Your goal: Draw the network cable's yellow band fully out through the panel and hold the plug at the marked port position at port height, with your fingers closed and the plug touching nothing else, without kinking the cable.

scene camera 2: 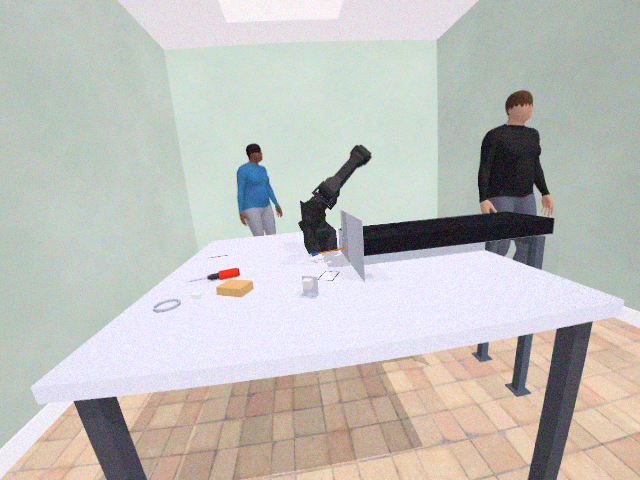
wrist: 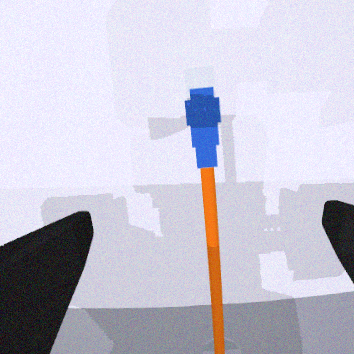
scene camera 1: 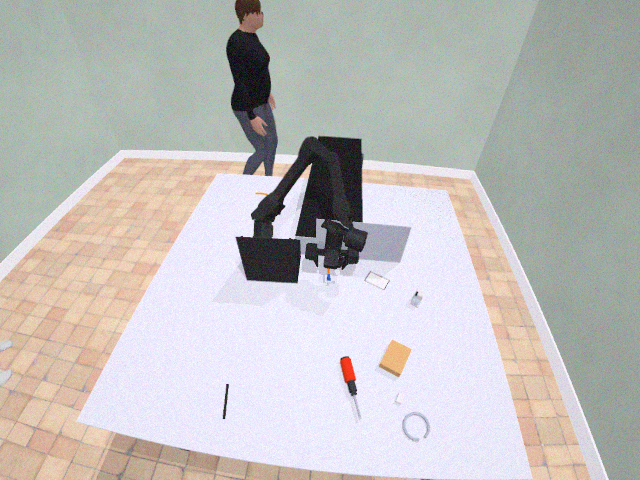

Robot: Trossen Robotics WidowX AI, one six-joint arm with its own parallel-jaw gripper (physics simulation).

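Frame: origin at the arm's base, x right, y back, z down, level; centimetres.
Where they show: gripper, fingertip midpoint: (scene camera 2: 321,248) (wrist: 207,217); arm's base at its link origin: (scene camera 1: 262,237).
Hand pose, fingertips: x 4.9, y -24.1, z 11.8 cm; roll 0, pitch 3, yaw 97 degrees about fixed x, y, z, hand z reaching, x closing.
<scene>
Things, the pixels of their top centre, and the offset from my fingertips. "spot": a spot on its surface instead.
- blue plug at its top centre: (wrist: 204,120) (scene camera 1: 328,277) (scene camera 2: 313,252) dx +3.3, dy +0.6, dz +1.6 cm
- orange cable at a spot on its surface: (wrist: 210,210) spot: dx -0.7, dy +0.3, dz +1.8 cm
- grey panel at its top centre: (scene camera 1: 364,222) (scene camera 2: 349,214) dx -8.4, dy -12.6, dz -14.6 cm
- dark-outlined rectangle at a spot on its surface: (scene camera 2: 335,276) spot: dx +1.0, dy -20.3, dz +5.4 cm
- small grey block at its top centre: (scene camera 2: 307,277) (scene camera 1: 420,292) dx +13.0, dy -31.5, dz -0.2 cm
- orange-tan box at its top centre: (scene camera 1: 396,356) (scene camera 2: 234,283) dx +34.5, dy -18.3, dz +2.5 cm
- red screwdriver at its top centre: (scene camera 1: 352,385) (scene camera 2: 213,272) dx +42.6, dy -3.5, dz +2.1 cm
- grey ring at its top centre: (scene camera 1: 416,426) (scene camera 2: 166,304) dx +54.9, dy -20.5, dz +4.7 cm
The blue plug (scene camera 1: 328,277) (scene camera 2: 314,254) (wrist: 202,111) with a pale tip is on the orange cable (scene camera 2: 330,250) (wrist: 210,210), which runs nearly straight from the grey panel (scene camera 1: 387,240) (scene camera 2: 353,245). The plug appears raised above the table, with its shadow beside it. My gripper (scene camera 1: 332,258) (wrist: 207,217) is open; its fingers stand wide on either side of the cable behind the plug, not touching it. In the scene camera 2 view the fingers are hard to make out. No yellow band shows on the visible cable. A dark-outlined rectangle (scene camera 1: 368,276) (scene camera 2: 336,276) lies on the table nearby.
A small grey block (scene camera 1: 416,298) (scene camera 2: 309,285), an orange-tan box (scene camera 1: 395,357) (scene camera 2: 234,287), a red screwdriver (scene camera 1: 347,369) (scene camera 2: 229,273) and a grey ring (scene camera 1: 404,421) lie on the table. A black board (scene camera 1: 271,260) stands beside the gripper. A long black bench (scene camera 1: 336,175) (scene camera 2: 454,227) extends behind the panel.
</scene>
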